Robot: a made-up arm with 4 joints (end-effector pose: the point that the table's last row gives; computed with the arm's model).
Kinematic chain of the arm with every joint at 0, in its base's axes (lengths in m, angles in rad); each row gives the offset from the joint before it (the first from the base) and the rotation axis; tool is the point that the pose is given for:
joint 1: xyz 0 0 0.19 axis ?
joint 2: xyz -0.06 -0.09 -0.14 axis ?
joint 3: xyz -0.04 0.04 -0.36 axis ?
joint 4: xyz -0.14 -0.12 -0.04 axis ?
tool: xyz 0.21 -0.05 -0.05
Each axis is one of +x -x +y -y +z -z.
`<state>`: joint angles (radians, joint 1 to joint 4).
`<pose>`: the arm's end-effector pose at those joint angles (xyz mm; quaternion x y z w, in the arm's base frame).
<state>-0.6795 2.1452 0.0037 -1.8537</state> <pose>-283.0 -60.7 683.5 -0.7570 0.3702 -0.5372 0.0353</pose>
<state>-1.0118 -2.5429 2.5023 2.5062</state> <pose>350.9 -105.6 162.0 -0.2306 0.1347 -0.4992 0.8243</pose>
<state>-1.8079 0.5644 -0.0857 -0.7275</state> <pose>-334.6 -372.1 643.7 -0.7930 -0.1077 -0.3971 0.4493</pose>
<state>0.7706 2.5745 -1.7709 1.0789</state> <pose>-234.6 -246.2 233.3 -0.0306 -0.3124 -0.9130 0.2605</pose>
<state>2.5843 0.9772 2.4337 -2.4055</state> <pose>-629.0 -110.1 351.1 0.2489 -0.6555 -0.6771 0.2233</pose>
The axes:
joint 1: +x
joint 2: +y
joint 3: +x
joint 4: +z

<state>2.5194 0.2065 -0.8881 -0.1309</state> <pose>-92.9 433.1 375.0 0.7236 0.0337 0.0573 0.6870</pose>
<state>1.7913 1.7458 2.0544 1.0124</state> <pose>-341.1 58.7 218.5 -0.8958 -0.3719 0.1953 0.1451</pose>
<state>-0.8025 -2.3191 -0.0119 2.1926</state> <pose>448.5 2.0 152.0 0.8248 0.2457 -0.4878 0.1463</pose>
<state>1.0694 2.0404 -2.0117 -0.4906</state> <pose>-126.3 66.0 132.0 -0.2366 -0.0327 0.7131 0.6591</pose>
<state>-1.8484 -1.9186 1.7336 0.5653</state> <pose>302.6 3.6 140.2 0.0183 0.1809 0.9272 0.3276</pose>
